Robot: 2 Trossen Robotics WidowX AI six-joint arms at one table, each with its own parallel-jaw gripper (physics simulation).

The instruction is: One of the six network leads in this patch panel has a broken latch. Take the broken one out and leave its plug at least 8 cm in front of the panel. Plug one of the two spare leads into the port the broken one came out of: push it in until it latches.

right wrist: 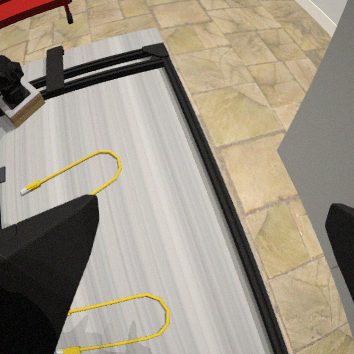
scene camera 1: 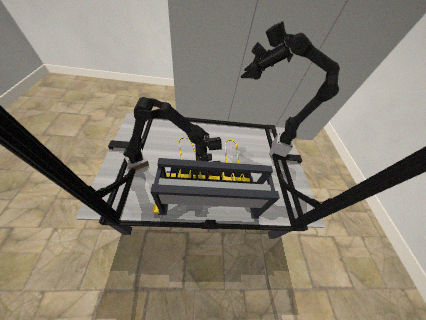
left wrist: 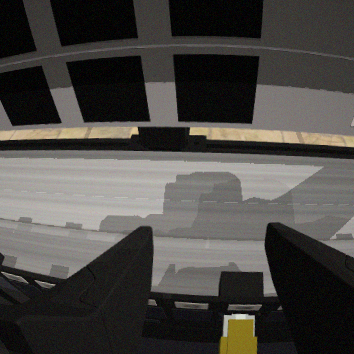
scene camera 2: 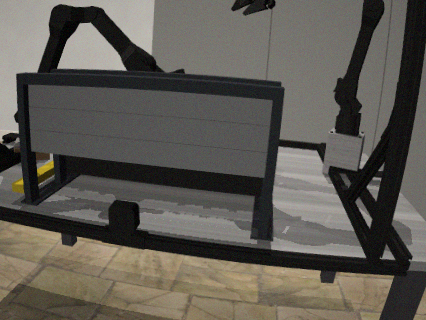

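Seen in the pictures: left gripper, fingertip midpoint: [left wrist: 209, 236]; right gripper, fingertip midpoint: [right wrist: 219, 212] [scene camera 1: 242, 73] [scene camera 2: 238, 12]; left arm's base, link origin: [right wrist: 15, 95] [scene camera 1: 135, 157]; right arm's base, link origin: [scene camera 1: 285, 140] [scene camera 2: 347, 132].
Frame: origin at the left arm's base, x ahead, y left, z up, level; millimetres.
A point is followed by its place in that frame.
Note:
The patch panel's dark rack [scene camera 1: 218, 192] {x 209, y -473, z 218 mm} [scene camera 2: 150, 82] {x 224, y -495, z 211 mm} stands on the table. Several yellow plugs [scene camera 1: 185, 175] {x 191, y -232, z -3 mm} show in a row inside it. In the left wrist view a yellow plug [left wrist: 240, 336] {x 235, y -310, z 51 mm} with a clear tip lies low between the spread fingers, apart from both. My left gripper [scene camera 1: 204, 157] [left wrist: 209, 236] {x 229, y -345, z 67 mm} is open, pointing down behind the rack's rear bar; the rack hides it in scene camera 2. My right gripper [scene camera 1: 246, 75] {x 606, y -52, z 393 mm} [scene camera 2: 241, 10] {x 606, y -52, z 393 mm} [right wrist: 219, 212] {x 606, y -52, z 393 mm} is open, high above the table. Two looped spare leads [scene camera 1: 231, 141] {x 607, y -111, z -41 mm} [right wrist: 162, 306] {x 596, y -104, z -38 mm} [right wrist: 106, 151] {x 297, y 53, z -39 mm} lie on the table. The broken latch cannot be made out.
A grey plate [left wrist: 300, 70] {x 163, y -376, z 100 mm} with dark square openings fills the top of the left wrist view. A yellow block [scene camera 1: 156, 209] {x -10, y -332, z -3 mm} [scene camera 2: 45, 172] {x 42, y -274, z -5 mm} lies by the rack's left leg. Black rails [scene camera 1: 165, 223] {x -3, y -397, z -45 mm} [scene camera 2: 200, 250] {x 286, y -595, z -50 mm} edge the table. A red object [right wrist: 30, 10] stands beyond it.

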